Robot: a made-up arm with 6 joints.
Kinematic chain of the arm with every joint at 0, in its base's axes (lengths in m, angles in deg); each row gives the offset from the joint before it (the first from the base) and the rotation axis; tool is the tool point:
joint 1: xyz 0 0 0.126 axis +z
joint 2: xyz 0 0.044 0 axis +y
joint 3: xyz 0 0 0.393 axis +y
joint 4: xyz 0 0 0.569 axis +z
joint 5: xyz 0 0 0 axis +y
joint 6: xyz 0 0 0.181 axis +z
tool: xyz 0 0 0
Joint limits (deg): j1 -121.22..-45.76 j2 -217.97..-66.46 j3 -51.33..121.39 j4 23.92..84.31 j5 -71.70..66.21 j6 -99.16..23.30
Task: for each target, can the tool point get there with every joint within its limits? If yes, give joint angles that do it. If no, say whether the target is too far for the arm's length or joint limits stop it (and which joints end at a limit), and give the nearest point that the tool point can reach.
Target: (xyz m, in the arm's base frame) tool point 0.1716 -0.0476 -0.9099
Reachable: yes | joints -100.55 -201.12 27.30 68.19 52.57 2.46
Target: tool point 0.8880 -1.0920 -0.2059
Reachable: no: too far | nearest point 0.6264 -0.7703 -0.1980 | short by 0.415 m
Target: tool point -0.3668 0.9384 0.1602
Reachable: yes | joints -68.31 -127.20 59.29 76.22 -12.50 -89.78
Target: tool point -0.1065 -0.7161 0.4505
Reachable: no: joint limits stop it (at a limit: joint 2, joint 3) | nearest point -0.0426 -0.2862 0.5641 | short by 0.449 m
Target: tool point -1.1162 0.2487 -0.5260
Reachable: no: too far | nearest point -0.6785 0.5147 -0.4478 | short by 0.518 m
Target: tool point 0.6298 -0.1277 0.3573
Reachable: no: joint limits stop it (at a limit: joint 1, joint 2, joint 3, joint 5) | nearest point 0.2694 -0.0768 0.5411 | short by 0.408 m
